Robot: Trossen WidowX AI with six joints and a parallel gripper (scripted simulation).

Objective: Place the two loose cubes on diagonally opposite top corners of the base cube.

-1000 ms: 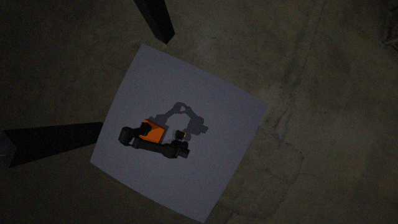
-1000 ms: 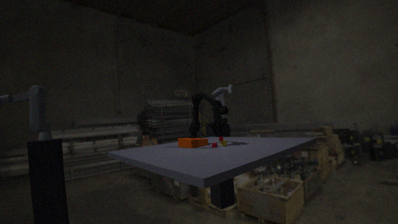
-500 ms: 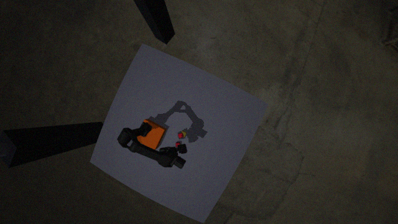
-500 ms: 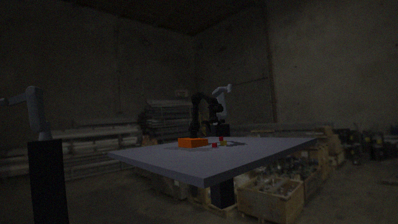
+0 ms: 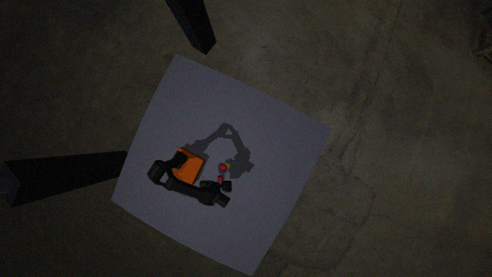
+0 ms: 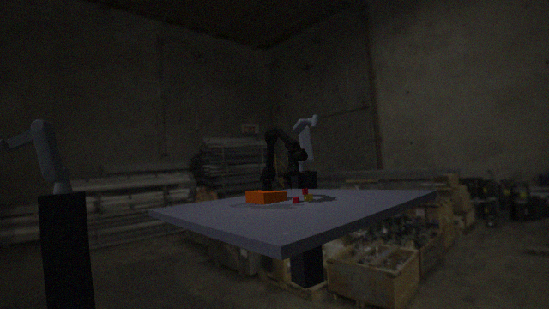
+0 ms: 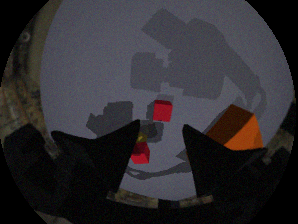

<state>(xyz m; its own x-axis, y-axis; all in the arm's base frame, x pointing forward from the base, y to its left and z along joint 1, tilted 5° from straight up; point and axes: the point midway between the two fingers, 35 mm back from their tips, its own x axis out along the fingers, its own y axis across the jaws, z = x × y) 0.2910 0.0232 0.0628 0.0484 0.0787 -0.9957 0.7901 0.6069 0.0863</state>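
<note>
The yellow cube lies 11 cm to the left of my gripper tip, 6 cm below it and 2 cm behind it.
</note>
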